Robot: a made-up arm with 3 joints. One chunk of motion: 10 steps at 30 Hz.
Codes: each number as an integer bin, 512 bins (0 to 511) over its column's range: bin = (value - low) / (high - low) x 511, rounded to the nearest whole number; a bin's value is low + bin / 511 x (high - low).
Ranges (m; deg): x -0.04..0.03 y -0.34..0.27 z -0.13..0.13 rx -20..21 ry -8..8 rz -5..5
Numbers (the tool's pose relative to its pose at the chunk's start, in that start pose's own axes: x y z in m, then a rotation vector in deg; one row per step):
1: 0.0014 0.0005 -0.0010 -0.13 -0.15 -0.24
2: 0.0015 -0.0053 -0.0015 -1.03 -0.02 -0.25
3: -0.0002 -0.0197 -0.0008 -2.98 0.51 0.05
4: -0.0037 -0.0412 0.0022 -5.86 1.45 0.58
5: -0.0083 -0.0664 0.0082 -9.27 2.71 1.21
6: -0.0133 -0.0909 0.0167 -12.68 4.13 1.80
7: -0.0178 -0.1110 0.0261 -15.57 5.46 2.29
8: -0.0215 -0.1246 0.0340 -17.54 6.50 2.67
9: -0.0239 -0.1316 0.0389 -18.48 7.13 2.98
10: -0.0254 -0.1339 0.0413 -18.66 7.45 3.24
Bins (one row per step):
1: 302 285 254 248 251 243
2: 303 280 253 236 255 243
3: 291 268 254 212 272 258
4: 265 250 260 176 302 285
5: 231 229 272 134 342 317
6: 195 209 288 91 387 347
7: 162 192 307 55 430 373
8: 135 180 322 31 463 392
9: 118 175 332 19 483 408
10: 107 173 337 17 493 421

